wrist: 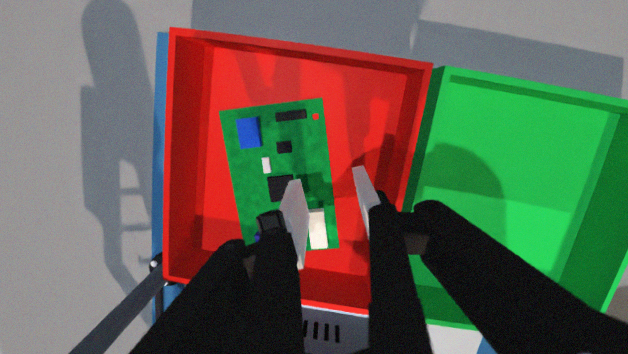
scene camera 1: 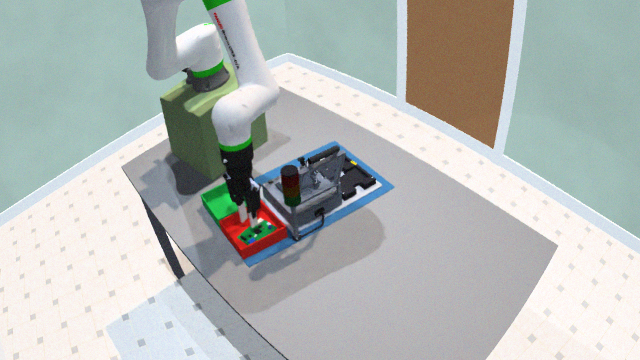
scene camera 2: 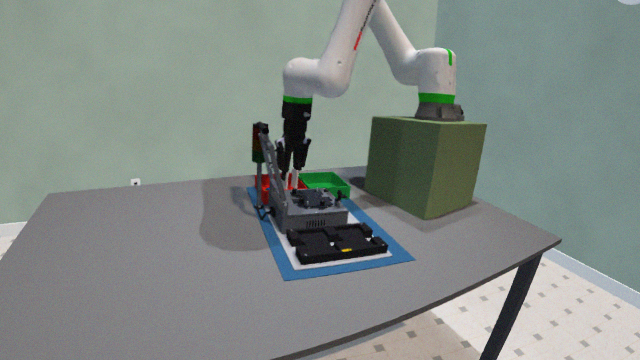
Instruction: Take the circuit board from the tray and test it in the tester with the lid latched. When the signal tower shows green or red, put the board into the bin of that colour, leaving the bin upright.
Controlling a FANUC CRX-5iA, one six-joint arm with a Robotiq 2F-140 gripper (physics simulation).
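Seen in the pictures: gripper, fingertip midpoint: (wrist: 330,192) (scene camera 1: 249,222) (scene camera 2: 289,188); arm's base, origin of the base link: (scene camera 1: 211,81) (scene camera 2: 435,120).
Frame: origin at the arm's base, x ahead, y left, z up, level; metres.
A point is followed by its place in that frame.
Observation:
The green circuit board (scene camera 1: 257,232) {y -0.238, x 0.465, z -0.283 m} (wrist: 245,180) {y -0.242, x 0.487, z -0.286 m} lies inside the upright red bin (scene camera 1: 267,244) {y -0.256, x 0.525, z -0.279 m} (scene camera 2: 262,188) {y -0.213, x 0.534, z -0.248 m} (wrist: 330,287) {y -0.164, x 0.432, z -0.265 m}. My gripper (scene camera 1: 248,223) {y -0.233, x 0.426, z -0.270 m} (scene camera 2: 291,184) {y -0.233, x 0.426, z -0.270 m} (wrist: 330,192) {y -0.233, x 0.426, z -0.270 m} is above the red bin, its fingers partly open with nothing between them; in the wrist view one finger overlaps the board and the other is to its right. The green bin (scene camera 1: 215,199) {y -0.226, x 0.240, z -0.287 m} (scene camera 2: 325,178) {y -0.273, x 0.249, z -0.271 m} (wrist: 530,235) {y -0.182, x 0.281, z -0.288 m} stands upright beside it, with no board showing inside. The tester (scene camera 1: 322,209) {y -0.062, x 0.573, z -0.254 m} (scene camera 2: 320,217) {y 0.042, x 0.485, z -0.247 m} has its lid (scene camera 1: 336,166) {y -0.027, x 0.601, z -0.100 m} (scene camera 2: 272,167) {y -0.027, x 0.594, z -0.118 m} raised. The signal tower (scene camera 1: 290,187) {y -0.189, x 0.581, z -0.074 m} (scene camera 2: 257,142) {y -0.156, x 0.580, z -0.084 m} shows dim red and green segments; I cannot tell whether one is lit.
The black tray (scene camera 1: 357,181) {y 0.123, x 0.566, z -0.276 m} (scene camera 2: 345,245) {y 0.165, x 0.494, z -0.266 m} lies beyond the tester, with no board in it. A blue mat (scene camera 1: 384,187) {y 0.168, x 0.645, z -0.291 m} (scene camera 2: 300,274) {y 0.188, x 0.630, z -0.291 m} is under the fixtures. The tower's pole and cable stand beside the tester, close to the red bin. The arm's green pedestal (scene camera 1: 192,132) {y -0.166, x 0.078, z -0.108 m} (scene camera 2: 400,165) {y -0.006, x 0.147, z -0.152 m} stands behind.

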